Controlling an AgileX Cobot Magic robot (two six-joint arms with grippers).
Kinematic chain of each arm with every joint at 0, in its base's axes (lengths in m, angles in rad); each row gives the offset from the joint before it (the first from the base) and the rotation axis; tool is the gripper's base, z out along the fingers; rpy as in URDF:
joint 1: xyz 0 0 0.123 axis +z
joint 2: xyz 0 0 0 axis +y
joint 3: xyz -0.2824 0 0.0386 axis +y
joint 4: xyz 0.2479 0 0.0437 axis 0.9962 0 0.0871
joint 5: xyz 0 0 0 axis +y
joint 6: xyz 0.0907 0 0.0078 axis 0.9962 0 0.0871
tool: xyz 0 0 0 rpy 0 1.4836 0
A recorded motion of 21 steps. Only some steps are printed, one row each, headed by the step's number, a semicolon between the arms.
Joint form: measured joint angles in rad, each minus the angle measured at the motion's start. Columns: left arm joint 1, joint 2, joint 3, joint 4, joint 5, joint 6; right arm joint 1, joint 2, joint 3, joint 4, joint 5, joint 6.
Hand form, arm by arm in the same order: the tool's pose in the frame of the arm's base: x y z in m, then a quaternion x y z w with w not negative. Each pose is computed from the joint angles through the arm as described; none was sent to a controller.
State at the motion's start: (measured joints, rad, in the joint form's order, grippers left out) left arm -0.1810 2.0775 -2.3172 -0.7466 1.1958 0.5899; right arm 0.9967 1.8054 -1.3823 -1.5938 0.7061 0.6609
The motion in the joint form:
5: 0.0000 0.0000 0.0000 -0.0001 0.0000 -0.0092; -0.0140 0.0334 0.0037 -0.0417 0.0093 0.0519
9: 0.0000 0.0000 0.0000 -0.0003 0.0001 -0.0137; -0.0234 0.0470 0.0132 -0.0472 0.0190 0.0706
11: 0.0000 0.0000 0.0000 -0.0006 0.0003 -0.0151; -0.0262 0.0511 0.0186 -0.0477 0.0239 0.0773
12: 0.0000 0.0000 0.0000 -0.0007 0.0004 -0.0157; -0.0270 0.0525 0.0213 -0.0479 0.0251 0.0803
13: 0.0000 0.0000 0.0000 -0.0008 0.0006 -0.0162; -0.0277 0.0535 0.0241 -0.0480 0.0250 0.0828
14: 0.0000 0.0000 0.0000 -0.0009 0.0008 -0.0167; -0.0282 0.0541 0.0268 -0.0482 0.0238 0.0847
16: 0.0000 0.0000 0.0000 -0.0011 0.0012 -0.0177; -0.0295 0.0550 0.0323 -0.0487 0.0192 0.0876
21: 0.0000 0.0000 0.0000 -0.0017 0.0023 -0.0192; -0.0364 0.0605 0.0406 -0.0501 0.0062 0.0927
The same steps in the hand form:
5: 0.4349 -0.1381 0.4042 0.31687 0.81497 -0.29382 0.38612; 0.2820 0.3154 0.2927 -0.50599 0.60146 -0.27205 0.55516
9: 0.4349 -0.1381 0.4043 0.31504 0.81566 -0.29479 0.38542; 0.2860 0.3131 0.2847 -0.50261 0.60853 -0.27716 0.54796
11: 0.4349 -0.1381 0.4043 0.31449 0.81585 -0.29522 0.38514; 0.2871 0.3120 0.2815 -0.50127 0.61163 -0.27918 0.54469
12: 0.4349 -0.1382 0.4043 0.31427 0.81593 -0.29539 0.38501; 0.2874 0.3117 0.2801 -0.50104 0.61279 -0.27956 0.54341
13: 0.4349 -0.1382 0.4043 0.31410 0.81601 -0.29555 0.38485; 0.2875 0.3114 0.2789 -0.50126 0.61369 -0.27947 0.54223
14: 0.4348 -0.1382 0.4042 0.31393 0.81609 -0.29572 0.38470; 0.2875 0.3112 0.2778 -0.50189 0.61422 -0.27904 0.54127
16: 0.4348 -0.1382 0.4042 0.31360 0.81625 -0.29604 0.38438; 0.2876 0.3108 0.2757 -0.50393 0.61486 -0.27762 0.53938
21: 0.4347 -0.1382 0.4042 0.31320 0.81648 -0.29670 0.38371; 0.2893 0.3098 0.2705 -0.50829 0.61659 -0.27480 0.53474

